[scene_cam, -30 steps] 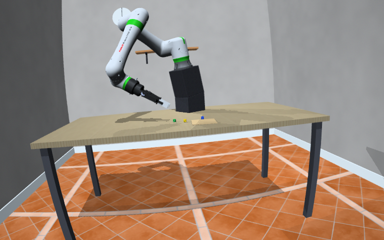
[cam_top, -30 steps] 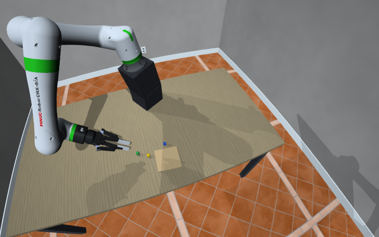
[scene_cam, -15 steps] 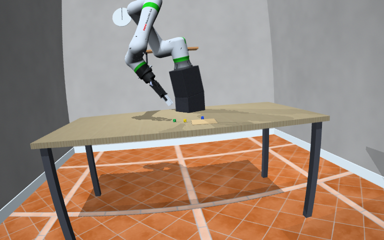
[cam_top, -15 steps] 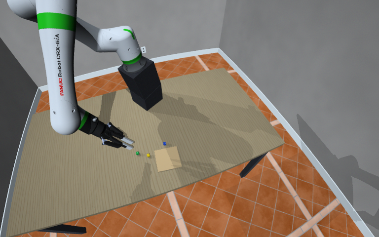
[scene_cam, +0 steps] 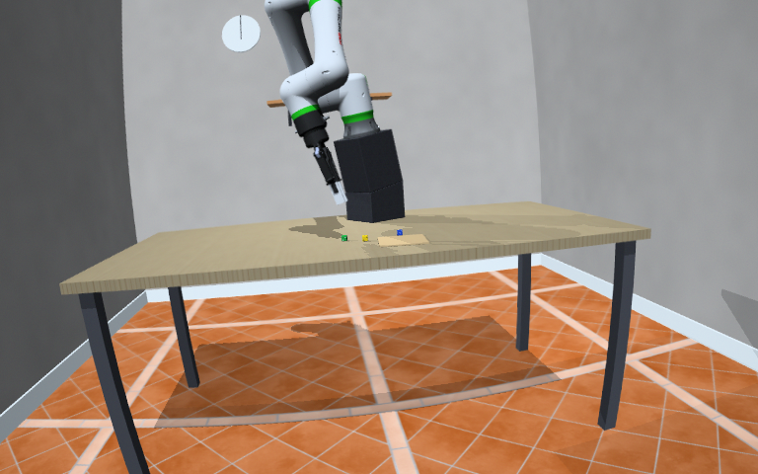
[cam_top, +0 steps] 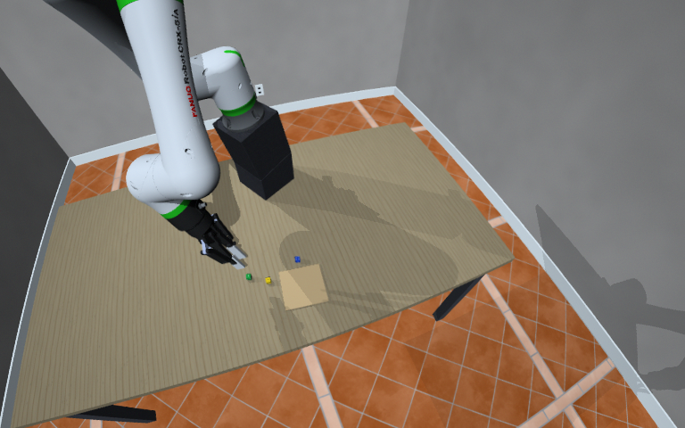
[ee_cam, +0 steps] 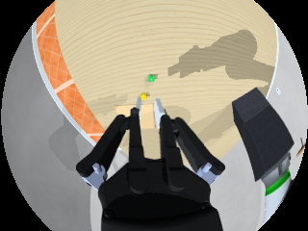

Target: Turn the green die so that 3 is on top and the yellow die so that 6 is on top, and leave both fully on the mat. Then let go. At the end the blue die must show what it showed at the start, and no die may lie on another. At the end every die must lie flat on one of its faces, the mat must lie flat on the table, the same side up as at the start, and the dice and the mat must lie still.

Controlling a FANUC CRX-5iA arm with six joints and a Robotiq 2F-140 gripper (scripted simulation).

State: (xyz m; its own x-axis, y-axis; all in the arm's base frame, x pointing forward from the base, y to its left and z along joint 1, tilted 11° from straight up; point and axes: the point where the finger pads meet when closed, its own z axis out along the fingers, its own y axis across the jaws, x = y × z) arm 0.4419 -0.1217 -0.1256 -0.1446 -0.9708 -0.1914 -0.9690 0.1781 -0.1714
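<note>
Now: hand 14 cm above the green die and 1 cm to the right of it. Also, from my hand: tan mat 18 cm to the left, 15 cm below, 7 cm ahead; blue die 18 cm to the left, 14 cm below, 3 cm behind; yellow die 14 cm below, 7 cm to the left, 3 cm ahead.
</note>
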